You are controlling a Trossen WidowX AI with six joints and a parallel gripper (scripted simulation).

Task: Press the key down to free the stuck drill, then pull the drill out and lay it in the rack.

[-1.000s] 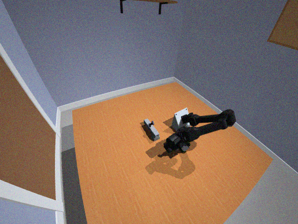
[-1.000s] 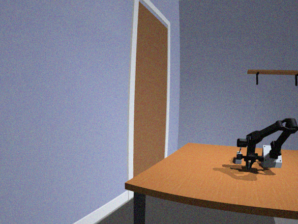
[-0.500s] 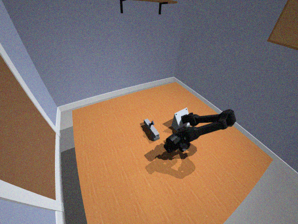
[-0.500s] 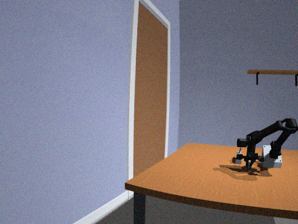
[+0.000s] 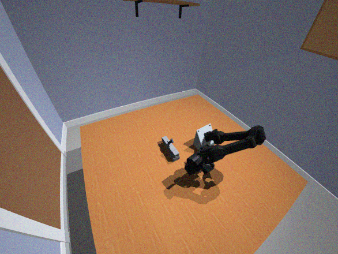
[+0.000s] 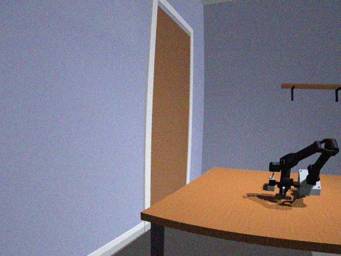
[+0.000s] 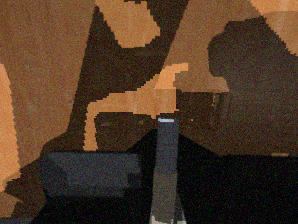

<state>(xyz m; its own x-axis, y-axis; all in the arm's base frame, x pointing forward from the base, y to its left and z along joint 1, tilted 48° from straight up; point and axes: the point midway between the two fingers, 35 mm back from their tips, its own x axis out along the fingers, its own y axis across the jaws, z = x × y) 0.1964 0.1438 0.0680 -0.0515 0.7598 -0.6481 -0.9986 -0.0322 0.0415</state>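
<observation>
Now: gripper tip 4 cm to the left of the drill and 4 cm below it. Also, from my gripper tip: dark key: 23 cm to the right, 8 cm above, 6 cm ahead; then grey holder block: 22 cm to the right, 7 cm ahead, 3 cm above; then grey rack: 6 cm to the right, 2 cm above.
</observation>
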